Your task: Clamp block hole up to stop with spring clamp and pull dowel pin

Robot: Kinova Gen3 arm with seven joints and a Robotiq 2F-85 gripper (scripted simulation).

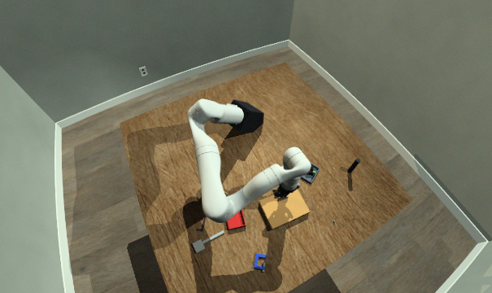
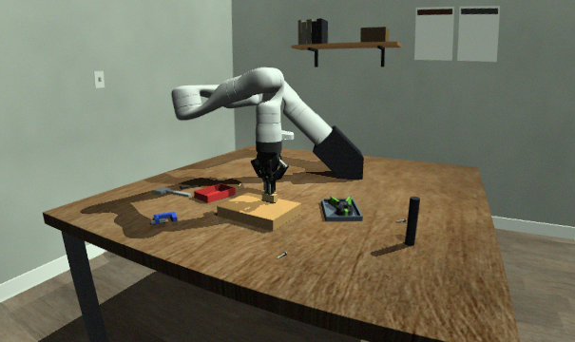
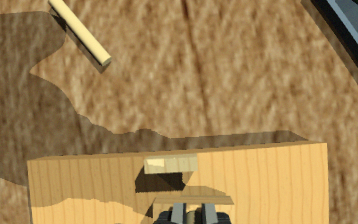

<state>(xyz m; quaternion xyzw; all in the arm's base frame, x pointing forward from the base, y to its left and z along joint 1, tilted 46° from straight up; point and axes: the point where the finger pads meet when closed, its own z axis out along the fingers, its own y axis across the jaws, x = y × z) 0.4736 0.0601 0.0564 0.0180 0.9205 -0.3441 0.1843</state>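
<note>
My hand is 2 cm above the dowel pin. Round my hand: thin pale stick 14 cm behind, 7 cm to the right, 7 cm below; small wooden block 3 cm below; tan bench board 5 cm below, 4 cm ahead, 1 cm to the right.
</note>
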